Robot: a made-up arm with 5 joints.
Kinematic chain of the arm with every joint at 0, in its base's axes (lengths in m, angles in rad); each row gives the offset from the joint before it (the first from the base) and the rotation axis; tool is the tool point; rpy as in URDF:
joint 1: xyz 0.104 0 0.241 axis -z
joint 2: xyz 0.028 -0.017 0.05 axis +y
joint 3: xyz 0.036 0 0.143 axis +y
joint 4: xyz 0.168 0 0.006 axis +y
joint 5: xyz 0.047 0.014 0 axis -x
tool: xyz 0 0 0 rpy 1.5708 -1.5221 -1.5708
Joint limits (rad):
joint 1: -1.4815..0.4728
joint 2: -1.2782..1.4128
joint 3: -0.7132..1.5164
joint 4: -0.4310..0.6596
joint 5: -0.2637..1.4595
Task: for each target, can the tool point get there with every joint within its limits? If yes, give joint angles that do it. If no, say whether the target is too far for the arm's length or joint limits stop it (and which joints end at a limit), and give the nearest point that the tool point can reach.
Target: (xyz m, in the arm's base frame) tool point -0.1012 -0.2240 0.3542
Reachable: no: joint limits stop it (at a limit: joint 2, joint 3, joint 4) | nearest point -0.0365 -0.1534 0.5486 | short by 0.217 m
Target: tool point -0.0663 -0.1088 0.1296
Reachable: no: joint limits stop it (at a limit: joint 2) | nearest point 0.0826 -0.0137 0.1989 | short by 0.190 m
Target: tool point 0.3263 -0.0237 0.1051
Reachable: yes | joints 0.0927 1.1697 0.2418 -0.2176 1.1545
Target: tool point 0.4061 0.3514 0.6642
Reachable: no: too far | nearest point 0.2953 0.2226 0.5186 | short by 0.224 m
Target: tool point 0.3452 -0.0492 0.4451
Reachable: yes | joints 0.1892 -0.2250 0.2330 -0.0501 0.3742
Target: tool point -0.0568 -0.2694 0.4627
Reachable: no: joint limits stop it (at a limit: joint 2, joint 3, joint 4) | nearest point -0.0026 -0.1786 0.5486 | short by 0.136 m
